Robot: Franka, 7 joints.
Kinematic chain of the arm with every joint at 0, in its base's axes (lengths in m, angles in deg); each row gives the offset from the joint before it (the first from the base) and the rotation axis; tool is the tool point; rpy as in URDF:
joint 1: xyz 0 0 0.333 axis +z
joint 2: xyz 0 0 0 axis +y
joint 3: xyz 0 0 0.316 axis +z
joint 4: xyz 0.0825 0 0 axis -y
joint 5: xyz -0.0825 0 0.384 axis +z
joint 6: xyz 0 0 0 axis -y
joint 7: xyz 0.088 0 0 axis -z
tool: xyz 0 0 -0.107 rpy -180 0 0
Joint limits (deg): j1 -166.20..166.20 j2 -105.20..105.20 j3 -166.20..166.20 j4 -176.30..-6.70 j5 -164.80..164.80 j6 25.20..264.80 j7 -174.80..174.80
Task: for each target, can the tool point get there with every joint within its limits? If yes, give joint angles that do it. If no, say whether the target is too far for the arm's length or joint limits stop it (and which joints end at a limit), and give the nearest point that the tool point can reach.
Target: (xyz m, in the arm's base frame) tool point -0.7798 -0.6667 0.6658
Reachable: no: too far | nearest point -0.6202 -0.5303 0.5977 | short by 0.221 m
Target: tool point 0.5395 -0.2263 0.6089
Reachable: yes | joints 71.94 -17.11 -87.81 -117.19 -6.63 195.52 109.96
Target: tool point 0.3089 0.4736 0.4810
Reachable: yes | joints 119.98 14.37 -77.91 -107.81 -115.11 194.07 -134.98
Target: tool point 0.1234 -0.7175 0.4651
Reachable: yes | joints 123.69 -48.29 125.90 -55.62 -120.90 203.25 132.77
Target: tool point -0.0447 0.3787 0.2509
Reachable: yes | joints 6.60 81.03 73.75 -132.44 13.68 78.31 -13.31
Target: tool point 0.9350 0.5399 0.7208
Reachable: no: too far | nearest point 0.6992 0.4037 0.6230 | short by 0.289 m
